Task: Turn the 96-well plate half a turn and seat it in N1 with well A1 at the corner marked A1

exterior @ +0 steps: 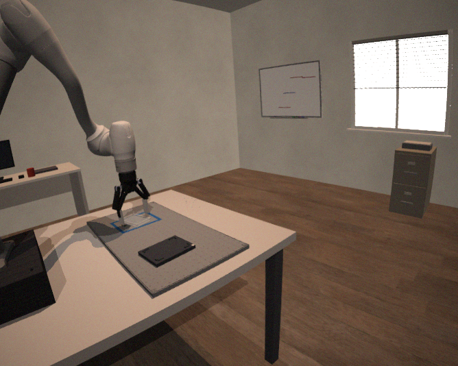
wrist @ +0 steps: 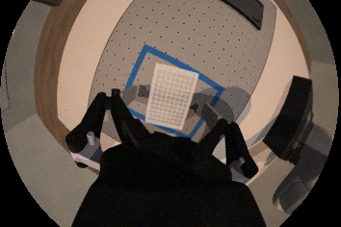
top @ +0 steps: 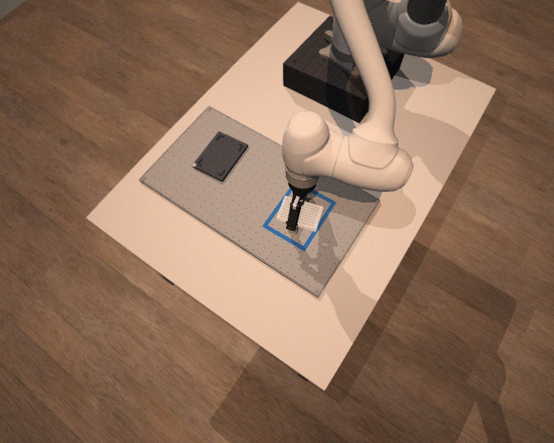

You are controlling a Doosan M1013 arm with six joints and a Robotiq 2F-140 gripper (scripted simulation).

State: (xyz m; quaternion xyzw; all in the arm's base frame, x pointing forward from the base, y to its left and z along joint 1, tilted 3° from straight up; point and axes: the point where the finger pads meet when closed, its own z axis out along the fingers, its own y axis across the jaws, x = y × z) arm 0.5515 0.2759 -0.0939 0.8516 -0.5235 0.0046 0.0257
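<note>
The white 96-well plate is 20 mm below my hand. Also, from my hand: dark plate nest N1: 40 mm ahead, 340 mm to the right, 20 mm below.
</note>
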